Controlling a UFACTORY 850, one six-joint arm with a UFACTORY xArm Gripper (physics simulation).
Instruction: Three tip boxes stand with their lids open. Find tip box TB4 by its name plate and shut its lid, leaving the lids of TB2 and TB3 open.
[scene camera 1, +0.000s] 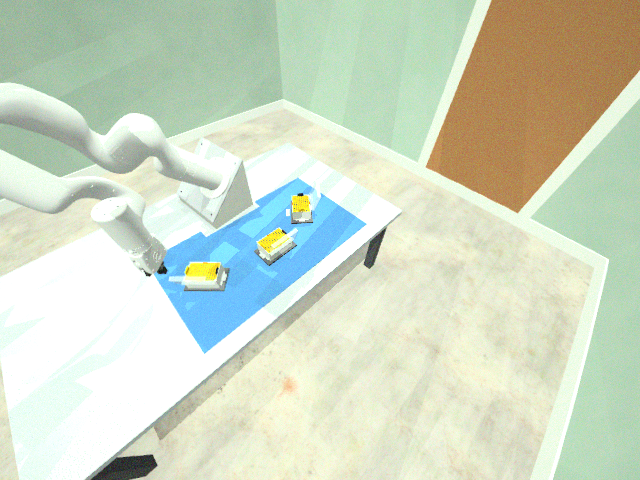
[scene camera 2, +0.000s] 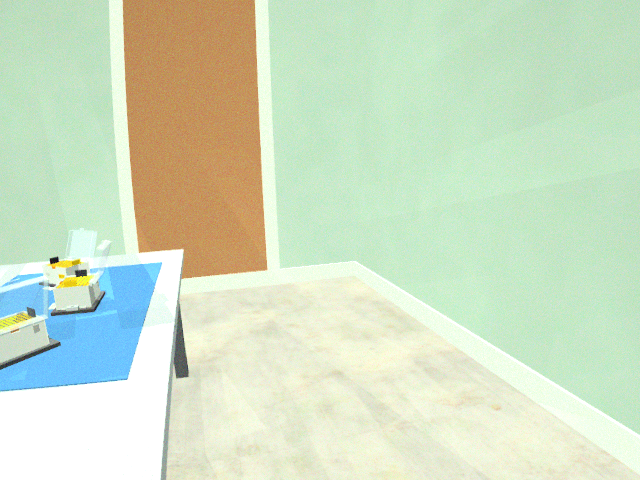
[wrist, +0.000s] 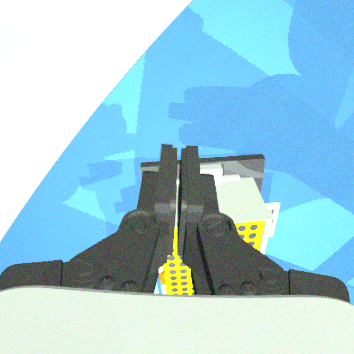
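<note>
My gripper is shut and empty, just left of the left tip box in scene camera 1. It does not show in scene camera 2. The left tip box has its clear lid out to the left. In the wrist view the fingers hide part of this box; its name plate is edge-on and unreadable. The middle tip box has an open lid. The right tip box also has an open lid. I cannot tell which is TB4.
All three boxes stand with yellow racks inside on the blue mat. The white table extends beyond it. The arm's base stands behind the mat in scene camera 1.
</note>
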